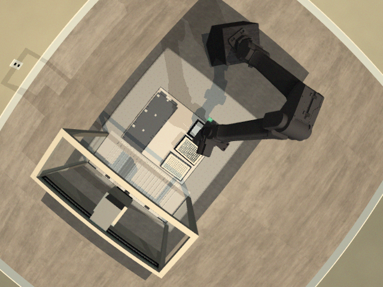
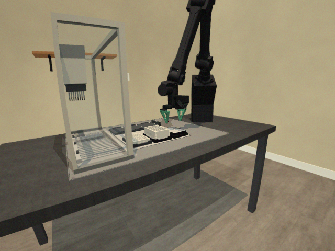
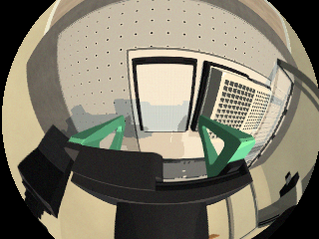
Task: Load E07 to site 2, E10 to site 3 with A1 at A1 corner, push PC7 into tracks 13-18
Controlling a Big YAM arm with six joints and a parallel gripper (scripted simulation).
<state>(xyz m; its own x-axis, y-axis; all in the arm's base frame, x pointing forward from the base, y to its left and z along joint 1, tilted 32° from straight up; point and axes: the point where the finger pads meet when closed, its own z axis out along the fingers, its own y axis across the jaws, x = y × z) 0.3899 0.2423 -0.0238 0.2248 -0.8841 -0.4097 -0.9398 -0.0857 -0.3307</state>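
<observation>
The nest S1 lies 70 mm below my hand. Also, from my hand: nest S2: 110 mm ahead, 70 mm below, 20 mm to the left; then carrier PC7: 220 mm to the right, 180 mm ahead, 60 mm below; then white 384-well plate E10: 220 mm ahead, 60 mm below, 40 mm to the left.
</observation>
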